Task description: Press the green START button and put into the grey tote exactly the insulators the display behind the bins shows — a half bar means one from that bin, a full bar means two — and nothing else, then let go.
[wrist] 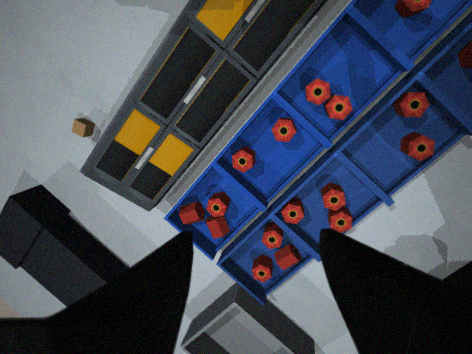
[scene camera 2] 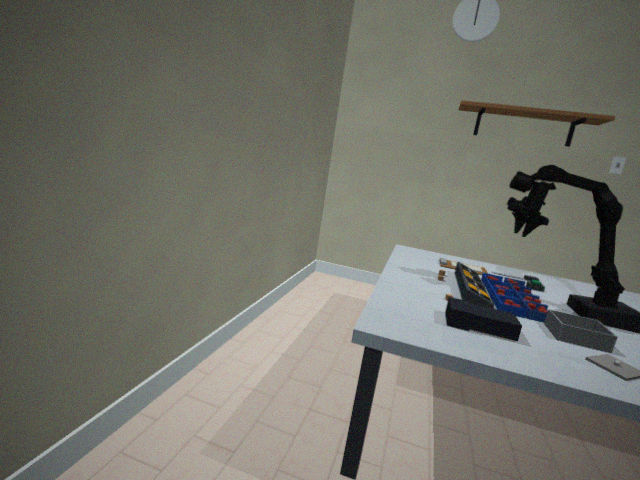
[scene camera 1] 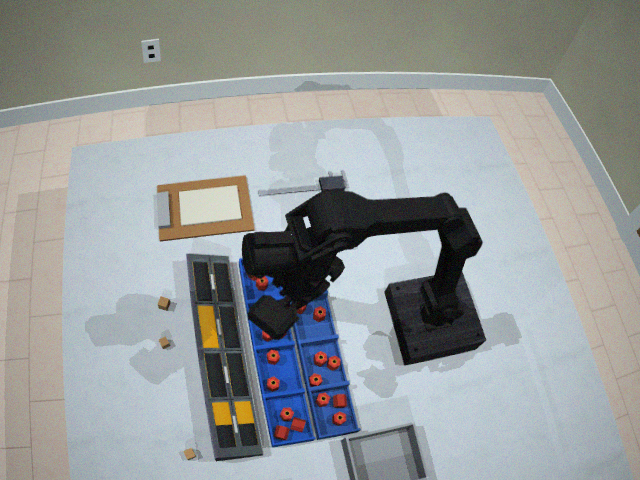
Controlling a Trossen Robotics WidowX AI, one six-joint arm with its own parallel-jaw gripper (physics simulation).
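Observation:
My gripper (scene camera 2: 520, 234) (wrist: 256, 241) is open and empty, high above the blue bins (scene camera 1: 289, 369) (wrist: 265, 172). Its fingers are hard to make out in scene view 1. Red insulators (wrist: 283, 130) (scene camera 1: 272, 356) stand or lie in the bins; the arm hides some in scene view 1. The display (scene camera 1: 238, 453) (wrist: 117, 185) has one full yellow bar in the second row's left cell and half bars in both bottom cells. Other cells look dark. The green button (scene camera 2: 537, 283) shows in scene view 2; the arm covers it in scene view 1. The visible inside of the grey tote (scene camera 1: 415, 446) (wrist: 285, 322) (scene camera 2: 576, 333) holds no insulator.
A long black box (scene camera 2: 480, 320) (wrist: 75, 255) stands near the display's lower end. Small brown cubes (scene camera 1: 163, 303) (wrist: 83, 127) lie beyond the display. A brown board (scene camera 1: 206, 232) and a grey caliper-like tool (scene camera 1: 289, 191) lie at the back. A flat plate (scene camera 2: 612, 367) lies past the tote.

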